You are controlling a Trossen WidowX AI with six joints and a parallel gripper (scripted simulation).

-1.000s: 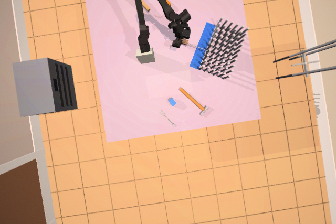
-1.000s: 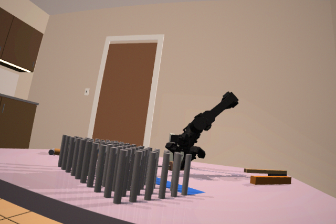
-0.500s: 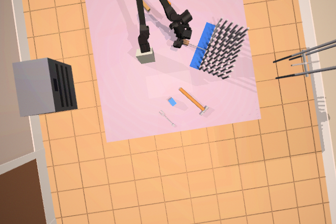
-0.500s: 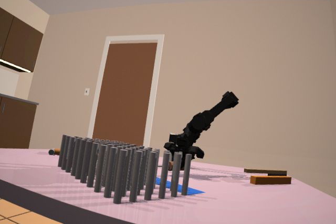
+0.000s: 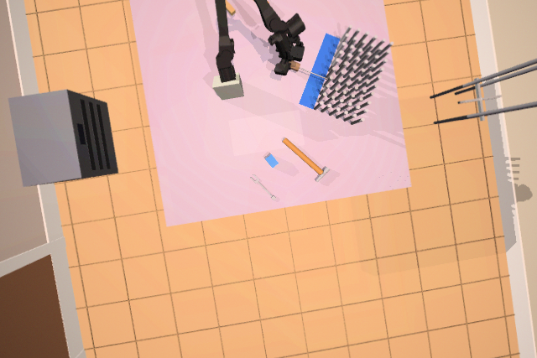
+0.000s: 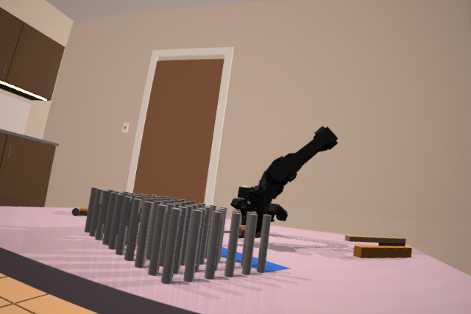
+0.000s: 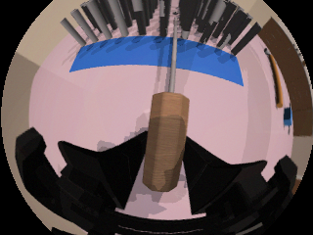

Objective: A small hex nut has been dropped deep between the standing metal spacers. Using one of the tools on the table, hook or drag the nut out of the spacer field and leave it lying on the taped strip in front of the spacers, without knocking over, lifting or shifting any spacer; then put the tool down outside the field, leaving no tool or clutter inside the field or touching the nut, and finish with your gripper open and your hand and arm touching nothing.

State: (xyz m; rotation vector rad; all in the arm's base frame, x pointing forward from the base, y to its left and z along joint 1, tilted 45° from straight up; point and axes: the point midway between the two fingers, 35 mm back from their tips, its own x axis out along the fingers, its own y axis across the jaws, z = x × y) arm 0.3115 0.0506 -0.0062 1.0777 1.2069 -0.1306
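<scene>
Now: the blue taped strip 14 cm ahead of my gripper tip, 5 cm to the right of it and 3 cm below it. Also, from my gripper tip: orange bar (9 cm behind, 42 cm to the left, 1 cm below); thin metal hook tool (8 cm ahead, 6 cm to the right); small blue block (22 cm behind, 44 cm to the right, 1 cm below).
</scene>
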